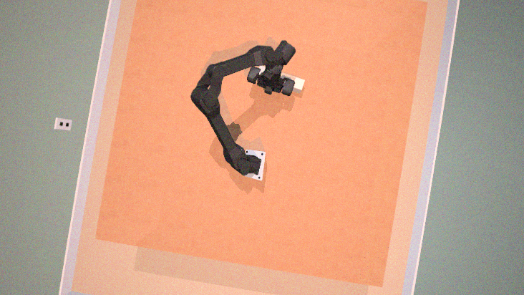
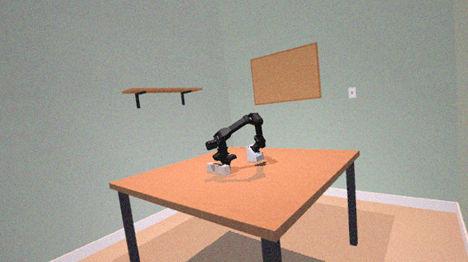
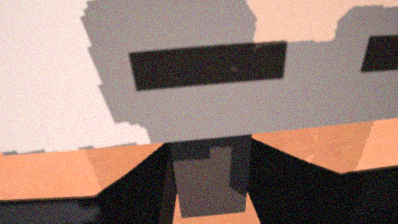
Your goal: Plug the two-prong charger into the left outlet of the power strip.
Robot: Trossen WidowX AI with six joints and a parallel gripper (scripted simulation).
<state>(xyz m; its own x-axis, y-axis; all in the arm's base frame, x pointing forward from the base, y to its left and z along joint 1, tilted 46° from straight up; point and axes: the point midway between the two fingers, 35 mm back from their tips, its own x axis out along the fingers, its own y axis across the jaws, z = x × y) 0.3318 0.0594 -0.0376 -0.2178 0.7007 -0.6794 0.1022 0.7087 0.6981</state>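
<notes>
Right now my gripper tip is 20 mm short of the black two-prong charger and 10 mm below it.
</notes>
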